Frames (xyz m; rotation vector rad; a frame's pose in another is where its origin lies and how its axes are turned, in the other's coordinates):
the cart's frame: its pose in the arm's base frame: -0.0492 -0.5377 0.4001 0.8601 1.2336 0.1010
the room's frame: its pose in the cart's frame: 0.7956 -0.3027 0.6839 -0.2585 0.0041 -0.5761
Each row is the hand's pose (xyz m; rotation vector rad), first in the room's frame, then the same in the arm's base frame.
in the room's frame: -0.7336 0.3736 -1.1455 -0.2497 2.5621 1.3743
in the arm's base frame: -0.3789 -0.0145 0.2061 -0.8207 -1.7076 -1.2577
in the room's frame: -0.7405 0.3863 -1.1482 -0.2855 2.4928 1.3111
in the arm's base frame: -0.3789 -0.0017 0.2133 -0.8016 -1.8075 -1.2711
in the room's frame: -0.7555 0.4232 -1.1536 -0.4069 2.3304 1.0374
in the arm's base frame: -0.3758 0.0349 0.2296 -0.6506 -2.1263 -1.2437
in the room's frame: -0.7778 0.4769 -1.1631 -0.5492 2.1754 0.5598
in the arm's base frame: -0.3729 0.0886 0.2536 -0.2909 -2.5171 -1.0414
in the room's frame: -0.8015 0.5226 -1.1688 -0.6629 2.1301 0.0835
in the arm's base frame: -0.3690 0.1336 0.2790 0.1392 -2.6762 -0.7298
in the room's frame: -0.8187 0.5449 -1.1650 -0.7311 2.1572 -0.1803
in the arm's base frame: -0.3618 0.1535 0.2980 0.3833 -2.6419 -0.5480
